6 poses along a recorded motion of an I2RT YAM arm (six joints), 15 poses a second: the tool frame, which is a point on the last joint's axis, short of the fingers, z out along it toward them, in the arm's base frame.
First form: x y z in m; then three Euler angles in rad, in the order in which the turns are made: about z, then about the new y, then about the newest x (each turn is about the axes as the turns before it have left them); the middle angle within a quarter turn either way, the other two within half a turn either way.
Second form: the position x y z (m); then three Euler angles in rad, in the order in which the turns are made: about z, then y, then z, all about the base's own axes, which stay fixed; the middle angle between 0 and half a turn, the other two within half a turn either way. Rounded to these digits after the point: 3 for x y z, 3 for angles.
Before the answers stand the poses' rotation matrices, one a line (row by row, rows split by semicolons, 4 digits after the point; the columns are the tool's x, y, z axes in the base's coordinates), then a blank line. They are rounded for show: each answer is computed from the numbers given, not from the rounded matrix.
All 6 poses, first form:
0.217 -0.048 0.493 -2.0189 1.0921 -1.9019
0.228 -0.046 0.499 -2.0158 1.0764 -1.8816
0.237 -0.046 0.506 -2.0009 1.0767 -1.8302
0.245 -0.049 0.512 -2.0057 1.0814 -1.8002
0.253 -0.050 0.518 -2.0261 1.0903 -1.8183
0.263 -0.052 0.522 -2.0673 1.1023 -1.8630
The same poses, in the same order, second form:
-0.1996 0.0707 0.9773; -0.4151 0.8974 -0.1497; -0.8876 -0.4356 -0.1497
-0.2043 0.0847 0.9752; -0.4283 0.8881 -0.1669; -0.8803 -0.4518 -0.1451
-0.1977 0.1217 0.9727; -0.4310 0.8804 -0.1978; -0.8804 -0.4584 -0.1216
-0.1981 0.1559 0.9677; -0.4263 0.8753 -0.2283; -0.8826 -0.4578 -0.1069
-0.2033 0.1580 0.9663; -0.4151 0.8799 -0.2312; -0.8868 -0.4481 -0.1132
-0.2151 0.1537 0.9644; -0.3970 0.8885 -0.2302; -0.8922 -0.4324 -0.1301

0.217 -0.048 0.493 -0.456 1.721 -0.152
0.228 -0.046 0.499 -0.474 1.716 -0.169
0.237 -0.046 0.506 -0.480 1.693 -0.201
0.245 -0.049 0.512 -0.478 1.678 -0.232
0.253 -0.050 0.518 -0.468 1.684 -0.235
0.263 -0.052 0.522 -0.451 1.701 -0.234

